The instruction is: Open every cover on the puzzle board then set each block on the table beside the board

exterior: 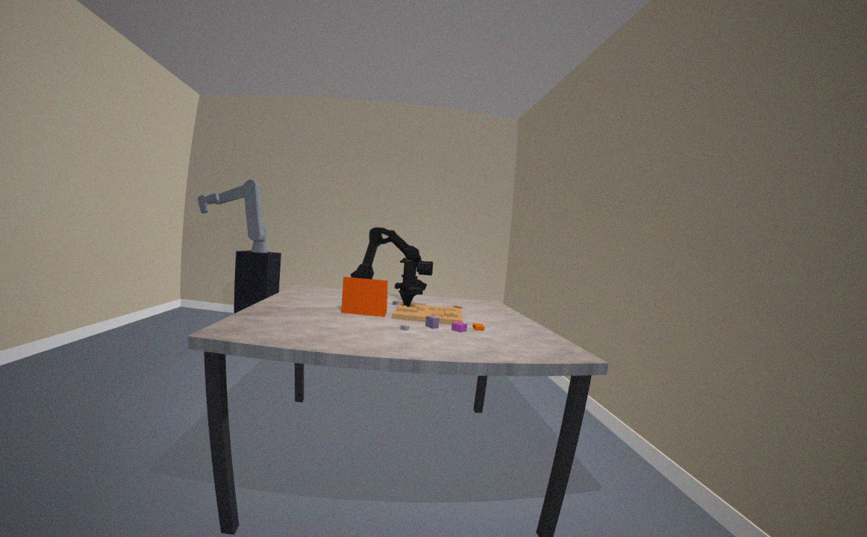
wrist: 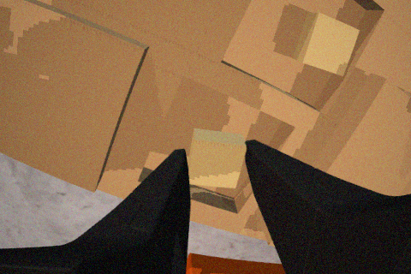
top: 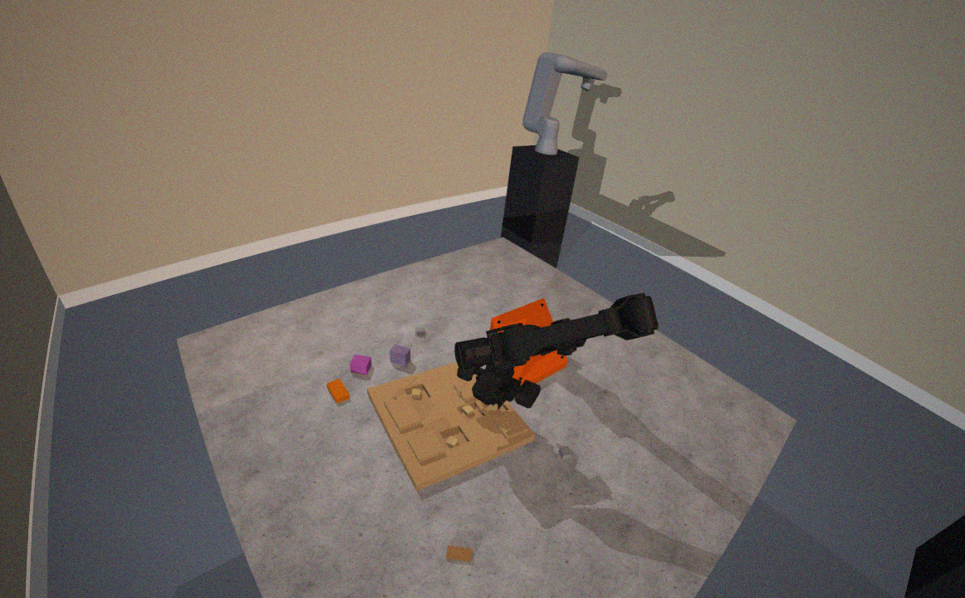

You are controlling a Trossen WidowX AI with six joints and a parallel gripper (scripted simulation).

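The tan puzzle board lies 11 cm ahead of my gripper tip, 2 cm to the right of it and 1 cm below it. Also, from my gripper tip: magenta block 22 cm ahead, 29 cm to the right, 1 cm below; purple block 11 cm ahead, 27 cm to the right; orange block 30 cm ahead, 24 cm to the right, 2 cm below.
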